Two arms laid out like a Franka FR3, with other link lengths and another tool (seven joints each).
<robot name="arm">
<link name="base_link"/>
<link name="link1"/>
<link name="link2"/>
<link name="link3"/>
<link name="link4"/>
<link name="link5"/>
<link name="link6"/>
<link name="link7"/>
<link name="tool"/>
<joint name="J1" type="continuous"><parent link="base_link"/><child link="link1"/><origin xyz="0 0 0.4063"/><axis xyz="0 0 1"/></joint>
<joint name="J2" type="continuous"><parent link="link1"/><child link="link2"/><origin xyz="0 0 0"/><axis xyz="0 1 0"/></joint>
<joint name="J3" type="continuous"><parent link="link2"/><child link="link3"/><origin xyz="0 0 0.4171"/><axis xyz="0 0 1"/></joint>
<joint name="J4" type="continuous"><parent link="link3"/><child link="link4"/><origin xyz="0.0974 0 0"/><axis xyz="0 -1 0"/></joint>
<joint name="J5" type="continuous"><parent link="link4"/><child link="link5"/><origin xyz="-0.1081 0 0.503"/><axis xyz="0 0 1"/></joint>
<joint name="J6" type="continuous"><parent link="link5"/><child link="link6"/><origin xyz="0 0 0"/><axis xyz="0 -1 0"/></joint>
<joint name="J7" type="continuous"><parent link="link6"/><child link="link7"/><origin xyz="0.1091 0 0"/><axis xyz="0 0 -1"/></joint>
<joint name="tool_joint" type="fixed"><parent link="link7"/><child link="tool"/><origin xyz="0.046 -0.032 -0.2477" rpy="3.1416 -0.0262 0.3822"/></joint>
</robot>
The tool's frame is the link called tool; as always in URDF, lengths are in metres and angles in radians. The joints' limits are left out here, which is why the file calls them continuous.
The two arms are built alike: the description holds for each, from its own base.
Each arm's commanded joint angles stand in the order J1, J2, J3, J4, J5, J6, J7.
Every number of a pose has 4 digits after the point.
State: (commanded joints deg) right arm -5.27 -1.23 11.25 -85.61 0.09 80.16 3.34; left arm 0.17 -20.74 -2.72 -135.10 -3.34 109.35 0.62
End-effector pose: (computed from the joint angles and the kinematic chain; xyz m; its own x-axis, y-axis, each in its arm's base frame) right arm 0.7126 0.0416 0.7237 0.9087 0.4151 -0.0448 0.4145 -0.9098 -0.0211; left arm 0.5773 -0.0680 0.4627 0.9363 0.3443 -0.0689 0.3453 -0.9385 0.0019
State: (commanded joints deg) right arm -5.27 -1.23 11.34 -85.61 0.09 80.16 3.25; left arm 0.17 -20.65 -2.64 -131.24 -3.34 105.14 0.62
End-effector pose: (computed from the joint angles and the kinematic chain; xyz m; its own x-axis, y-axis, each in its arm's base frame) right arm 0.7126 0.0428 0.7237 0.9074 0.4179 -0.0448 0.4174 -0.9085 -0.0212; left arm 0.5820 -0.0689 0.4951 0.9366 0.3418 -0.0768 0.3429 -0.9394 0.0010
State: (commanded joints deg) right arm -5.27 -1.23 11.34 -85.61 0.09 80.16 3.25; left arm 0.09 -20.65 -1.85 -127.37 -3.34 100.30 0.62
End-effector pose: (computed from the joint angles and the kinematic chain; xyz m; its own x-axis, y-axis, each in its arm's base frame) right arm 0.7126 0.0428 0.7237 0.9074 0.4179 -0.0448 0.4174 -0.9085 -0.0212; left arm 0.5821 -0.0631 0.5279 0.9328 0.3479 -0.0946 0.3495 -0.9369 0.0007
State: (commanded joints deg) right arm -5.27 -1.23 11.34 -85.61 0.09 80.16 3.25; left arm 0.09 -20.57 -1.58 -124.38 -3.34 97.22 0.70
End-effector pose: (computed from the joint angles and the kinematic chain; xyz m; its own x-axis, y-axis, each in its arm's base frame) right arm 0.7126 0.0428 0.7237 0.9074 0.4179 -0.0448 0.4174 -0.9085 -0.0212; left arm 0.5834 -0.0613 0.5538 0.9325 0.3477 -0.0982 0.3495 -0.9369 0.0021
